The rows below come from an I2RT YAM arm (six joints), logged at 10 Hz.
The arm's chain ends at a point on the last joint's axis. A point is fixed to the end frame.
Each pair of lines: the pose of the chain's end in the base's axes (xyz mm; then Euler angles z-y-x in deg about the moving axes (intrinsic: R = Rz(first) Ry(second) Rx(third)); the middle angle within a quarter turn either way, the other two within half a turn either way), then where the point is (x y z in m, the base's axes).
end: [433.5 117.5 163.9 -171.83 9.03 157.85]
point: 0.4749 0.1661 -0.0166
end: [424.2 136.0 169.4 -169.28 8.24 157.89]
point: 0.4610 0.1858 -0.0118
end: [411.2 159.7 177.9 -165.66 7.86 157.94]
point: 0.4437 0.2112 -0.0036
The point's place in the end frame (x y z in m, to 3 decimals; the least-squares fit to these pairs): -0.019 -0.031 0.188
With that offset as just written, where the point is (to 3 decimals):
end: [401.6 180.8 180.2 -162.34 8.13 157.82]
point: 0.432 0.235 -0.001
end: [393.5 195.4 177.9 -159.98 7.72 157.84]
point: 0.420 0.250 -0.004
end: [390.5 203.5 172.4 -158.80 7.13 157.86]
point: 0.414 0.258 -0.010
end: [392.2 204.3 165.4 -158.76 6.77 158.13]
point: 0.415 0.258 -0.017
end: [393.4 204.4 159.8 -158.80 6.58 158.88]
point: 0.417 0.255 -0.023
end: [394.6 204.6 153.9 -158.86 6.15 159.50]
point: 0.418 0.253 -0.030
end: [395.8 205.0 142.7 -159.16 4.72 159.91]
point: 0.415 0.250 -0.042
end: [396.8 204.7 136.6 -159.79 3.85 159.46]
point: 0.414 0.250 -0.049
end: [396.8 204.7 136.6 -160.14 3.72 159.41]
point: 0.413 0.250 -0.049
